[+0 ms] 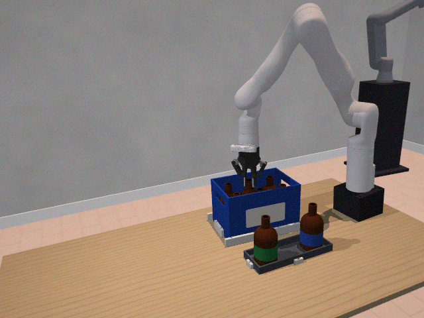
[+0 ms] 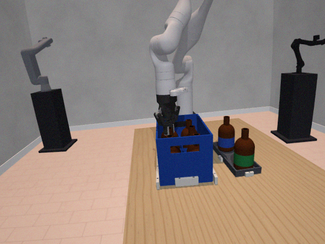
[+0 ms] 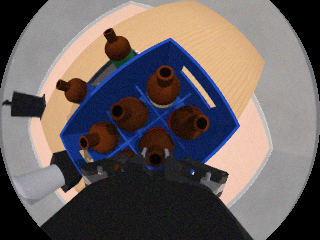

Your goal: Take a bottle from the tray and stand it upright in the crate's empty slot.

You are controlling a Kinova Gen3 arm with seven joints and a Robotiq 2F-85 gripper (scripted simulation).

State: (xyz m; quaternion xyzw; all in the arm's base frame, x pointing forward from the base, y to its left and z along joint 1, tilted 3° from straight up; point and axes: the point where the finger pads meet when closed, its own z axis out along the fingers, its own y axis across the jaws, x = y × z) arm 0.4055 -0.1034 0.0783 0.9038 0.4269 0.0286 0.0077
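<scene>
The red-banded bottle lies 70 mm below my hand. Also, from my hand: dark tray (260 mm to the left, 150 mm below, 20 mm behind); then blue crate (70 mm below, 40 mm to the left).
</scene>
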